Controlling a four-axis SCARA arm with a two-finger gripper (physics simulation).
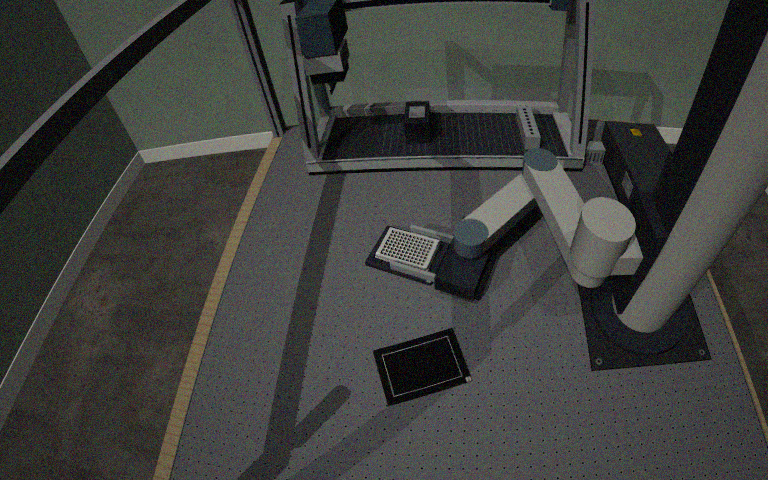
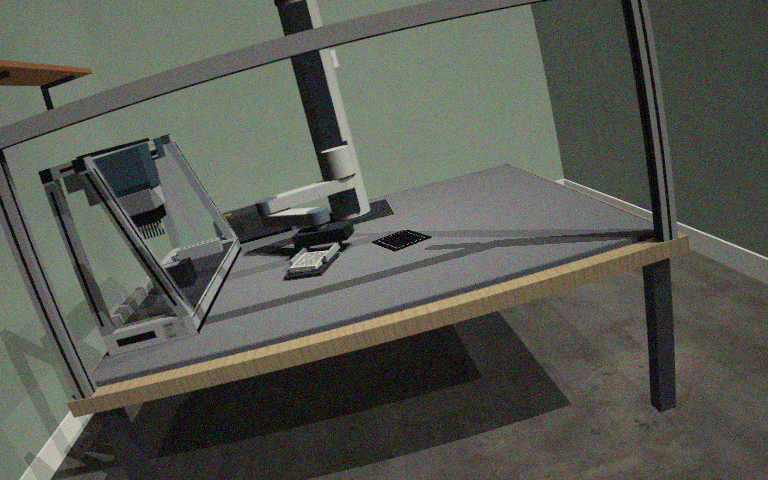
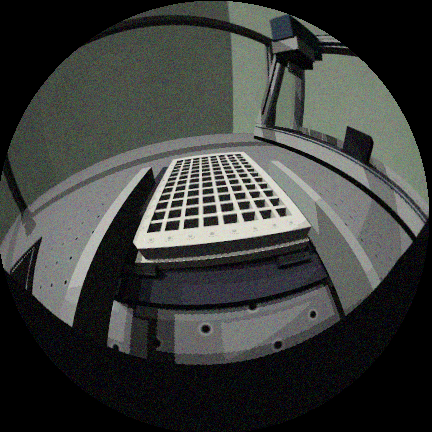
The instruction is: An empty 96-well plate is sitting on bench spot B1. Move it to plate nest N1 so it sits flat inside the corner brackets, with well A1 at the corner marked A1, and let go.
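Frame: origin at the arm's base, x ahead, y left, z up, level; millimetres.
Where they show: gripper, fingertip midpoint: (image 1: 401,246) (image 2: 307,261) (image 3: 211,170); arm's base at its link origin: (image 1: 637,307) (image 2: 353,218).
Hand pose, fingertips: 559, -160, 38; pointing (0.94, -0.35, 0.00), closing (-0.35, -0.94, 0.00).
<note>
Each offset is from my fingertips to the top centre of the thing, as dx, dy, dz. "pt": to the spot under its first point.
The white 96-well plate {-15, +6, +6} (image 1: 408,249) (image 2: 310,260) (image 3: 220,202) lies level over the dark plate nest N1 {-14, +8, -8} (image 1: 374,260) (image 2: 305,275) (image 3: 230,289), low and lined up with it. Whether it rests fully flat inside the brackets cannot be told. My gripper (image 1: 403,245) (image 2: 313,257) (image 3: 211,170) is shut on the plate, one pale finger along each long side. The A1 mark on the nest cannot be made out, and the letters on the plate are too small to read. Bench spot B1 {pt -58, +285, -24} (image 1: 421,365) (image 2: 402,240) is a black pad with a white outline, with no plate on it.
A framed machine {pt -32, -289, -2} (image 1: 419,164) (image 2: 218,283) with a blue head {pt +161, -305, +426} (image 1: 321,28) (image 2: 129,169) (image 3: 282,27) stands beyond the nest. A small dark block {pt -31, -367, +92} (image 1: 417,121) (image 3: 358,143) and a pale strip with holes {pt -348, -370, +69} (image 1: 528,127) are on its deck. A dark box {pt -646, -244, +89} (image 1: 637,152) stands by the arm's column (image 1: 679,254).
</note>
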